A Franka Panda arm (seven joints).
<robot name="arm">
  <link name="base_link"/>
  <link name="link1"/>
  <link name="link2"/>
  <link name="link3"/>
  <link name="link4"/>
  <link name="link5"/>
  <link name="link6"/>
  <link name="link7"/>
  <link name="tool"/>
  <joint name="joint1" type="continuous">
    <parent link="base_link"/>
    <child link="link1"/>
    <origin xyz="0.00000 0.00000 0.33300"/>
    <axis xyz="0 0 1"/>
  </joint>
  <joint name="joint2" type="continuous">
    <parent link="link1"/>
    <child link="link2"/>
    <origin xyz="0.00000 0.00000 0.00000"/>
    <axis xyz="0 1 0"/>
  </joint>
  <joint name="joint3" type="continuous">
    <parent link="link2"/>
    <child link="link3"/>
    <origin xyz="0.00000 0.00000 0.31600"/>
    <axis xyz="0 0 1"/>
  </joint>
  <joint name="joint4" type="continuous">
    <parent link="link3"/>
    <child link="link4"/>
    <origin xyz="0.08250 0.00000 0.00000"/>
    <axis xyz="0 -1 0"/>
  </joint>
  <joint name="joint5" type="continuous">
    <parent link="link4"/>
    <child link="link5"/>
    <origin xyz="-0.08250 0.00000 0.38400"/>
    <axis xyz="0 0 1"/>
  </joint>
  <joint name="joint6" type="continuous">
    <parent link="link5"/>
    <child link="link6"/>
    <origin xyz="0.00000 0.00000 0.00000"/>
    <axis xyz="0 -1 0"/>
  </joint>
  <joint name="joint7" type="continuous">
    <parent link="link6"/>
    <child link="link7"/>
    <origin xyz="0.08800 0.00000 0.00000"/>
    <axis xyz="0 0 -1"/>
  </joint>
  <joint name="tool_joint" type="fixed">
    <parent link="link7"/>
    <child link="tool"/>
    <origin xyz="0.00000 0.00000 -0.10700" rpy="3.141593 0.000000 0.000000"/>
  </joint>
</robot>
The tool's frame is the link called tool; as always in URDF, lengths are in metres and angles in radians. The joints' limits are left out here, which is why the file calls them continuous.
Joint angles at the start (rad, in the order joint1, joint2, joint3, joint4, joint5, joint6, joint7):
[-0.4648 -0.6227 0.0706 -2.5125 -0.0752 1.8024 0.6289]
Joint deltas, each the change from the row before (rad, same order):
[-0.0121 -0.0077 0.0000 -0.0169 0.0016 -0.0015 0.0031]
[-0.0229 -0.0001 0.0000 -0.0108 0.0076 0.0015 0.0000]
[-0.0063 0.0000 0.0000 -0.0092 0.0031 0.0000 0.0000]
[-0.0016 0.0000 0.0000 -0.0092 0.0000 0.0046 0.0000]
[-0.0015 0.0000 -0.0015 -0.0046 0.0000 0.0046 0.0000]
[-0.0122 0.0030 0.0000 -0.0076 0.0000 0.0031 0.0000]
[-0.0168 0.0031 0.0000 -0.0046 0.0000 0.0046 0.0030]
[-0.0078 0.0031 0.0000 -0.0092 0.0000 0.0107 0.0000]
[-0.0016 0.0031 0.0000 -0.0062 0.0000 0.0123 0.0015]
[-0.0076 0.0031 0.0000 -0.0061 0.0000 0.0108 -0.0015]
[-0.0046 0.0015 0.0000 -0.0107 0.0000 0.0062 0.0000]
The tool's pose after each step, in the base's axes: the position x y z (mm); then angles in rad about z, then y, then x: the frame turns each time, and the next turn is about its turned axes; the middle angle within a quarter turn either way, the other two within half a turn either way. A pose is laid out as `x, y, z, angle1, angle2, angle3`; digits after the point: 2 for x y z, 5 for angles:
317.51, -141.99, 476.04, -1.03469, 0.01538, 2.99220
312.90, -148.13, 471.09, -1.06035, 0.02696, 2.99283
310.59, -149.35, 466.79, -1.06818, 0.03611, 2.98990
309.35, -149.50, 462.87, -1.06980, 0.03993, 2.98730
308.63, -150.36, 461.10, -1.07220, 0.04047, 2.98812
306.16, -153.96, 456.79, -1.08459, 0.04672, 2.98396
303.58, -159.17, 453.95, -1.10416, 0.04895, 2.98223
302.21, -161.57, 449.44, -1.11131, 0.05053, 2.98162
302.49, -162.35, 446.42, -1.11333, 0.04818, 2.98365
301.62, -164.88, 443.35, -1.11858, 0.04740, 2.98499
299.71, -165.79, 438.40, -1.12317, 0.05245, 2.98169

